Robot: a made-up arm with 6 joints.
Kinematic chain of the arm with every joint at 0, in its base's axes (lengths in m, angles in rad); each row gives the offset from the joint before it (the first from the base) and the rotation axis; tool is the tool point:
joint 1: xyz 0 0 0.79 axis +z
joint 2: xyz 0.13 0 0 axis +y
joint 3: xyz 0 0 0.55 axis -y
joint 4: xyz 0 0 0.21 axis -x
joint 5: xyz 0.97 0 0 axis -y
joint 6: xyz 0.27 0 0 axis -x
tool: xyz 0 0 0
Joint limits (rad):
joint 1: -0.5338..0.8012
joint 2: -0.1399..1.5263
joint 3: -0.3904..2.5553
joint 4: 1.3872..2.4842
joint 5: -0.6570..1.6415
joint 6: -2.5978..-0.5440
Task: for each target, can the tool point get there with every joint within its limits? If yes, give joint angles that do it. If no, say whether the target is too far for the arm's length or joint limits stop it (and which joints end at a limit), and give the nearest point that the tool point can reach.
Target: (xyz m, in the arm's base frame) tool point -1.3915 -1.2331 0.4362
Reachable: no: joint limits stop it (at a limit: joint 2, joint 3, joint 4, joint 5) | nearest point -0.8726 -0.7732 1.5385 | short by 1.302 m
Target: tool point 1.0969 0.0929 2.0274
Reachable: yes | joints -0.1417 0.2893 0.8954 1.8617 1.2679 -1.2278
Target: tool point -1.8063 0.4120 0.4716
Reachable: no: joint limits stop it (at a limit: joint 2, joint 3, joint 4, joint 5) | nearest point -1.1367 0.2593 1.5385 | short by 1.269 m
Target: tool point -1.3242 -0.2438 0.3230
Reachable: no: joint limits stop it (at a limit: joint 2, joint 3, joint 4, joint 5) | nearest point -1.1466 -0.2111 1.5385 | short by 1.229 m
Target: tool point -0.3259 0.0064 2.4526
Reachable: yes | joints 0.1659 0.1813 2.0473 1.7444 0.2280 -1.1045
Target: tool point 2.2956 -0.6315 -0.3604
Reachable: no: too far | nearest point 1.6553 -0.4554 0.0982 | short by 0.807 m
